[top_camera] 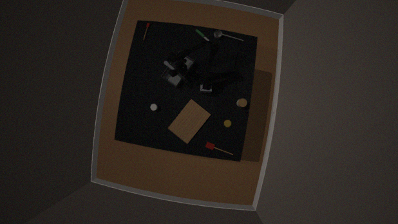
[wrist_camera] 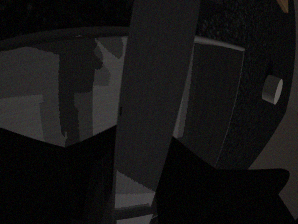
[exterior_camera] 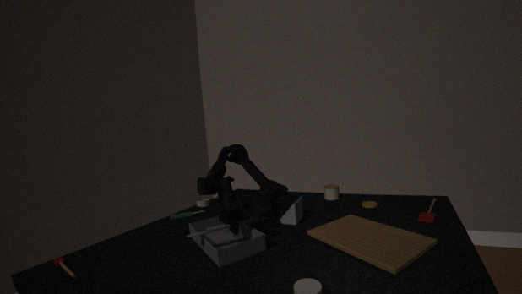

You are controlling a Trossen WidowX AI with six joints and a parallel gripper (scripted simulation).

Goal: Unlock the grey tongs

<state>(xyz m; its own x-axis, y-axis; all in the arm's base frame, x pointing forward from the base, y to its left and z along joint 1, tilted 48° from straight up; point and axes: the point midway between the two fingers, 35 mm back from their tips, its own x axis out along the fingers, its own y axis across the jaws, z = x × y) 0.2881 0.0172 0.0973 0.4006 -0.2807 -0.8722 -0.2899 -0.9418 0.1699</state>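
The grey roasting tin is 6 cm to the right of my gripper tip and 2 cm below it. Also, from my gripper tip: wooden board 39 cm to the left, 23 cm behind, 4 cm below; then white cylinder 35 cm to the left, 13 cm ahead, 3 cm below; then yellow lock piece 3 cm behind, 3 cm above.
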